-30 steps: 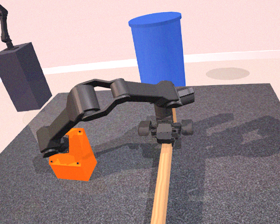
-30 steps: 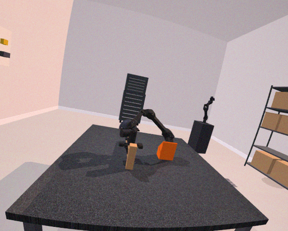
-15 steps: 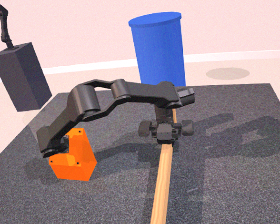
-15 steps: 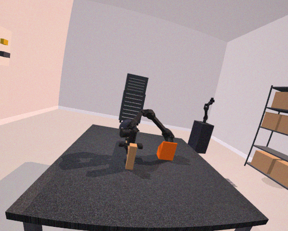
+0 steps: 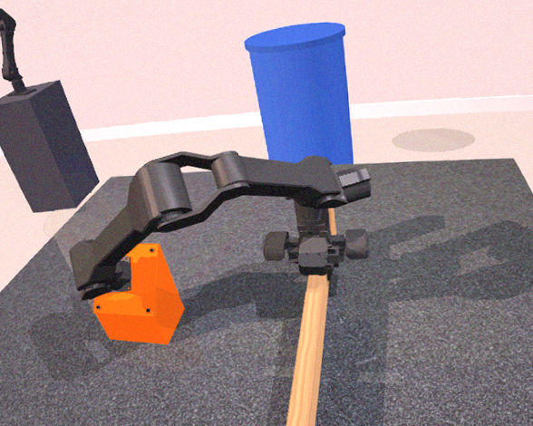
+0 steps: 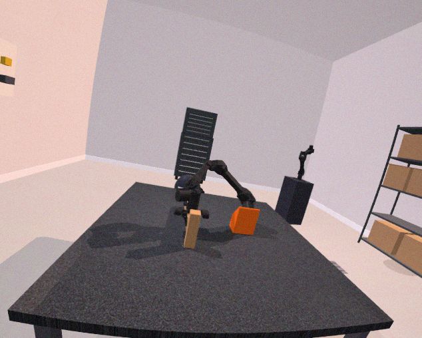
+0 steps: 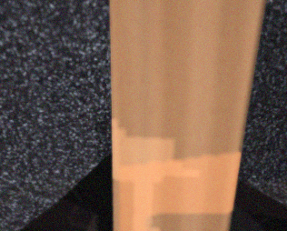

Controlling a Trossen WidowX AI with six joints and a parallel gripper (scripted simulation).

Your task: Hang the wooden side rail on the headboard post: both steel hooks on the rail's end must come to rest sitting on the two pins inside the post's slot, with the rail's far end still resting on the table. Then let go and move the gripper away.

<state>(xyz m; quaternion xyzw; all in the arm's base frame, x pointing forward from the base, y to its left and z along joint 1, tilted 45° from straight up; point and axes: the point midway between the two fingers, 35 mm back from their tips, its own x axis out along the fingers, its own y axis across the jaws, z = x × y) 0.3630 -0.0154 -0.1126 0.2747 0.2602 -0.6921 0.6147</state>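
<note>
Now: gripper tip 11 cm to the right of the wooden headboard post and 5 cm below it.
</note>
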